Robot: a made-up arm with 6 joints. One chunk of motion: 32 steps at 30 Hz.
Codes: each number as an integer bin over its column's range. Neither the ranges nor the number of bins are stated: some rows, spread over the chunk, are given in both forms.
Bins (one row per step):
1: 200 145 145 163 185 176
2: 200 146 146 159 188 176
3: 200 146 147 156 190 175
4: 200 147 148 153 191 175
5: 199 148 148 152 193 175
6: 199 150 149 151 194 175
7: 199 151 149 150 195 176
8: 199 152 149 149 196 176
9: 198 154 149 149 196 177
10: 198 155 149 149 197 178
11: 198 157 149 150 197 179
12: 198 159 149 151 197 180
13: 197 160 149 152 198 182
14: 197 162 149 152 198 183
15: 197 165 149 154 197 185
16: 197 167 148 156 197 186
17: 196 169 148 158 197 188
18: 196 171 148 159 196 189
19: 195 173 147 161 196 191
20: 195 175 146 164 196 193
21: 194 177 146 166 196 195
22: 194 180 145 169 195 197
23: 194 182 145 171 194 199
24: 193 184 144 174 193 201
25: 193 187 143 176 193 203
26: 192 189 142 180 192 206
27: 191 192 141 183 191 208
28: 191 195 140 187 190 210
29: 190 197 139 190 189 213
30: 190 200 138 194 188 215
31: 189 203 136 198 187 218
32: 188 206 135 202 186 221
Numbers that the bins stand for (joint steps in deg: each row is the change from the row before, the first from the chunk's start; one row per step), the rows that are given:
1: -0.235 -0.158 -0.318 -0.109 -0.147 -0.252
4: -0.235 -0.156 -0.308 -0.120 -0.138 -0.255
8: -0.238 -0.151 -0.304 -0.125 -0.132 -0.252
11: -0.241 -0.146 -0.304 -0.124 -0.130 -0.245
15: -0.245 -0.139 -0.304 -0.119 -0.130 -0.229
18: -0.248 -0.133 -0.308 -0.113 -0.132 -0.219
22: -0.255 -0.124 -0.318 -0.102 -0.133 -0.199
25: -0.258 -0.117 -0.324 -0.093 -0.136 -0.184
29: -0.268 -0.107 -0.338 -0.077 -0.141 -0.158
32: -0.275 -0.098 -0.351 -0.063 -0.145 -0.138
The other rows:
2: -0.235 -0.157 -0.314 -0.113 -0.142 -0.252
3: -0.235 -0.157 -0.311 -0.117 -0.140 -0.255
5: -0.238 -0.155 -0.308 -0.122 -0.136 -0.255
6: -0.238 -0.153 -0.304 -0.123 -0.134 -0.255
7: -0.238 -0.152 -0.304 -0.124 -0.133 -0.252
9: -0.241 -0.149 -0.304 -0.125 -0.132 -0.250
10: -0.241 -0.148 -0.304 -0.125 -0.130 -0.247
12: -0.241 -0.144 -0.304 -0.123 -0.130 -0.242
13: -0.245 -0.143 -0.304 -0.122 -0.129 -0.237
14: -0.245 -0.141 -0.304 -0.122 -0.129 -0.234
16: -0.245 -0.137 -0.308 -0.117 -0.130 -0.227
17: -0.248 -0.135 -0.308 -0.114 -0.130 -0.222
19: -0.251 -0.131 -0.311 -0.111 -0.132 -0.214
20: -0.251 -0.129 -0.314 -0.107 -0.132 -0.209
21: -0.255 -0.127 -0.314 -0.105 -0.132 -0.204
23: -0.255 -0.122 -0.318 -0.099 -0.134 -0.194
24: -0.258 -0.120 -0.321 -0.096 -0.136 -0.189
26: -0.261 -0.115 -0.328 -0.089 -0.137 -0.176
27: -0.265 -0.112 -0.331 -0.085 -0.138 -0.171
28: -0.265 -0.109 -0.334 -0.080 -0.140 -0.166
30: -0.268 -0.104 -0.341 -0.072 -0.142 -0.153
31: -0.271 -0.101 -0.348 -0.068 -0.144 -0.145

